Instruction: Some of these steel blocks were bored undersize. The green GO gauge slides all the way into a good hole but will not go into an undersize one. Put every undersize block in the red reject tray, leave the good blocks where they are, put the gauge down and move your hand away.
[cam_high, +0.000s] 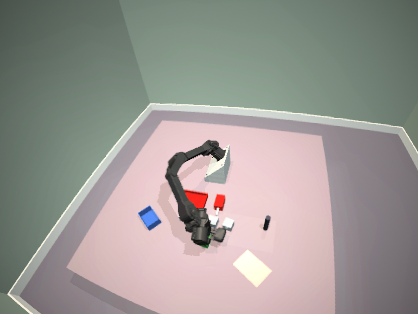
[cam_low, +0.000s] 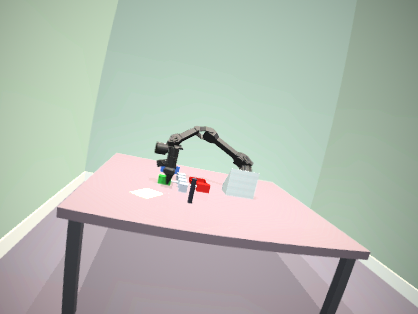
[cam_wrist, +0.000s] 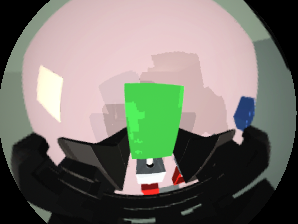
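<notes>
My gripper tip is 20 mm below the green GO gauge and 10 mm past it. Round my gripper tip: blue tray (330 mm to the right, 20 mm behind, 10 mm above); small red piece (170 mm behind, 20 mm above, 10 mm to the left); cream sheet (240 mm to the left, 100 mm ahead, 10 mm below).
</notes>
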